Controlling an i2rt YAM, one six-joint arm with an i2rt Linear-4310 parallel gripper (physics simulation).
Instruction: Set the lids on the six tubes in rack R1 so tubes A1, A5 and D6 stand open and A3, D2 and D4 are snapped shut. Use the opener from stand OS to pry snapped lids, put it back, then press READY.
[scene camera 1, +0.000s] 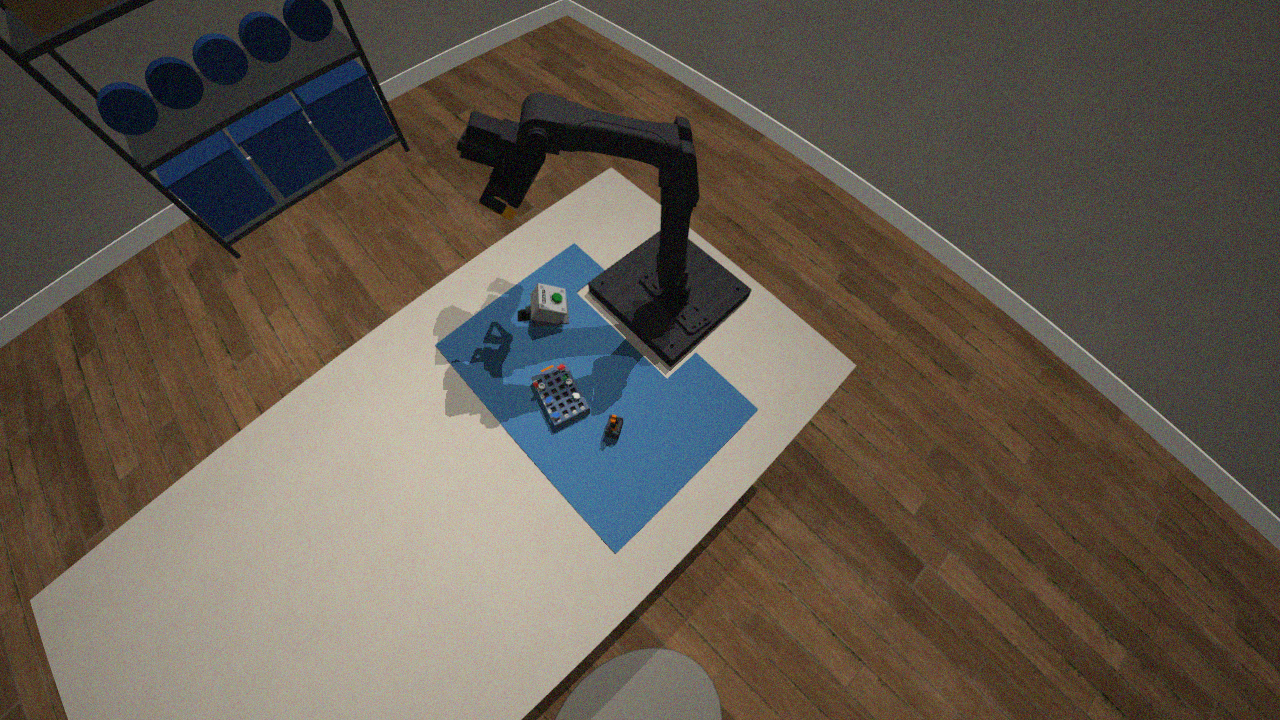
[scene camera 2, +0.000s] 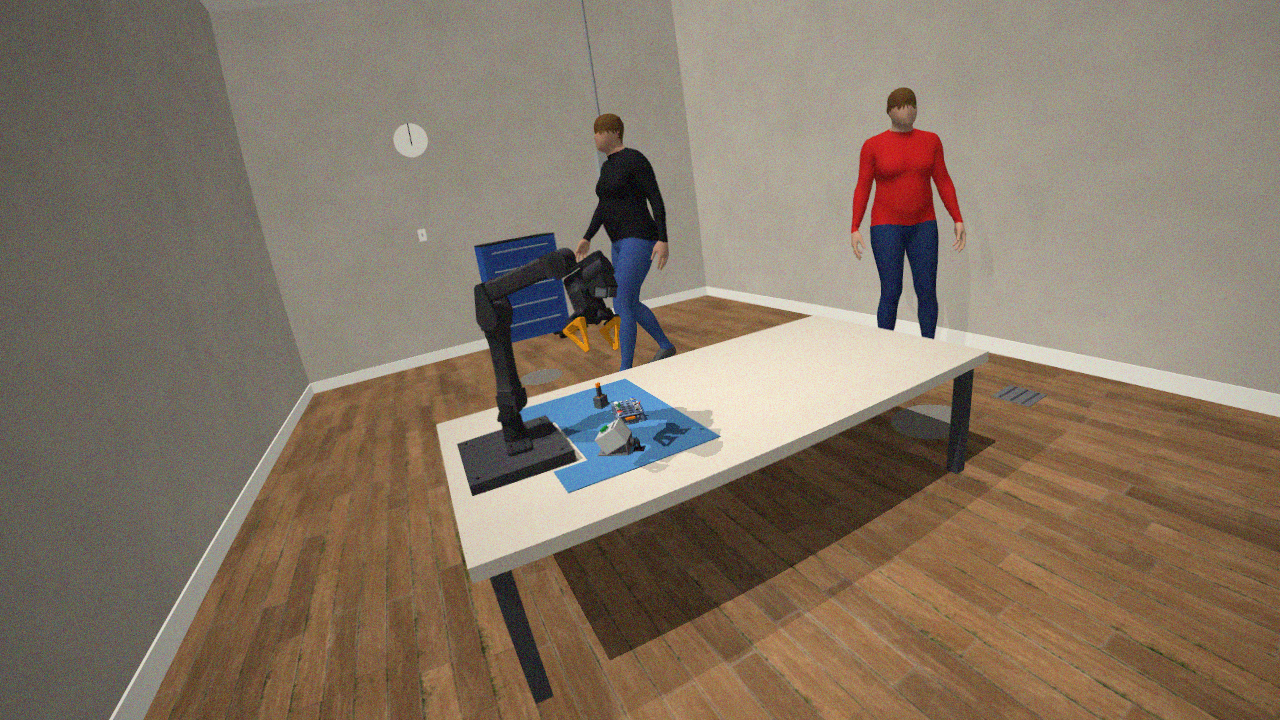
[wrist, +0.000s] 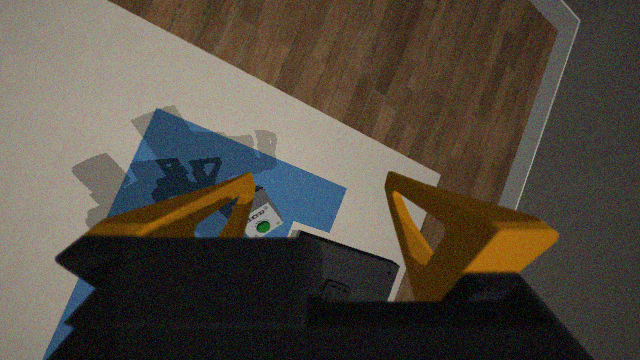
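Seen in the pictures: gripper, between the fingertips: (scene camera 1: 505, 190) (scene camera 2: 602, 350) (wrist: 319, 179); arm's base, origin of its link: (scene camera 1: 674, 300) (scene camera 2: 516, 439).
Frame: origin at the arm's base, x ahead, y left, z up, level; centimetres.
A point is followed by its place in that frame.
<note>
My gripper (scene camera 2: 600, 347) @[x 24.1, y -27.9, z 28.7 cm] (wrist: 319, 179) @[x 24.1, y -27.9, z 28.7 cm] is open and empty, its orange fingers wide apart, high above the table; dark arm parts hide most of it in scene camera 1. Rack R1 (scene camera 1: 572, 421) (scene camera 2: 630, 417) @[x 34.7, y -4.0, z -1.0 cm] is a small grey grid block on the blue mat, with tiny red, blue, green and white spots; its lids are too small to read. The opener (scene camera 1: 614, 418) @[x 30.5, y 16.4, z 4.6 cm] (scene camera 2: 597, 386) @[x 30.4, y 15.8, z 4.2 cm], orange-topped, stands upright in dark stand OS (scene camera 1: 612, 430) @[x 31.7, y 17.2, z 0.4 cm] (scene camera 2: 600, 402) @[x 30.1, y 14.0, z -1.0 cm] beside the rack. A pale box (scene camera 1: 548, 312) @[x 27.1, y -14.0, z 2.8 cm] (scene camera 2: 614, 437) @[x 24.8, y -20.8, z 2.3 cm] (wrist: 270, 214) @[x 23.5, y -18.8, z 3.5 cm] carries the green READY button (scene camera 1: 556, 297) @[x 23.6, y -15.7, z 3.8 cm] (wrist: 263, 227) @[x 23.5, y -16.0, z 3.7 cm].
The blue mat (scene camera 1: 626, 501) @[x 38.1, y 30.5, z -3.3 cm] (scene camera 2: 572, 480) @[x 10.7, y -26.8, z -3.3 cm] (wrist: 315, 187) @[x 16.1, y -28.1, z -3.4 cm] lies on the cream table (scene camera 1: 313, 501) @[x 94.3, y -10.2, z -3.6 cm] (scene camera 2: 805, 376) @[x 98.9, y -5.4, z -3.7 cm] (wrist: 60, 75) @[x 68.4, y -24.1, z -3.7 cm]. The arm's dark base plate (scene camera 1: 707, 268) @[x -13.2, y -2.4, z -0.3 cm] (scene camera 2: 483, 470) @[x -10.9, y -13.5, z -0.4 cm] (wrist: 365, 265) @[x -4.7, y -16.3, z -0.4 cm] adjoins the mat. Two people stand beyond the table in scene camera 2.
</note>
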